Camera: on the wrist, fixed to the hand. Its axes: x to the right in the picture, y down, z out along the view.
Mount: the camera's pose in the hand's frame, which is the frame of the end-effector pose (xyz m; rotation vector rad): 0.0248 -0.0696 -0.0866 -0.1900 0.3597 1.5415
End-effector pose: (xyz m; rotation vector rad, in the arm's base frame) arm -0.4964 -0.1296 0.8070 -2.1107 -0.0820 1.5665
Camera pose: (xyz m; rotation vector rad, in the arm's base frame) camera -0.3922 -0.0917 0.8329 1.8152 -1.3592 -1.2043
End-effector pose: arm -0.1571 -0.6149 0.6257 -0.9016 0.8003 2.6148
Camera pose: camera -0.1058 -0.6067 0.5244 0.4233 -0.8144 -1.6049
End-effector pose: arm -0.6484 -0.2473 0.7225 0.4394 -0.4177 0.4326
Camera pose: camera -0.5693 -0.2546 0.6409 -0.2471 -0.3748 1.9106
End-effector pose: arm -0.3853 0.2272 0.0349 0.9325 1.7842 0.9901
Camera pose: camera -0.4868 0.1998 -0.0088 -1.9913 -0.8432 -2.1236
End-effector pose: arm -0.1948 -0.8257 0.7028 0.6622 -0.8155 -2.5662
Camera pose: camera -0.1828 -0.8222 0.5897 0.2026 -0.5470 -1.0539
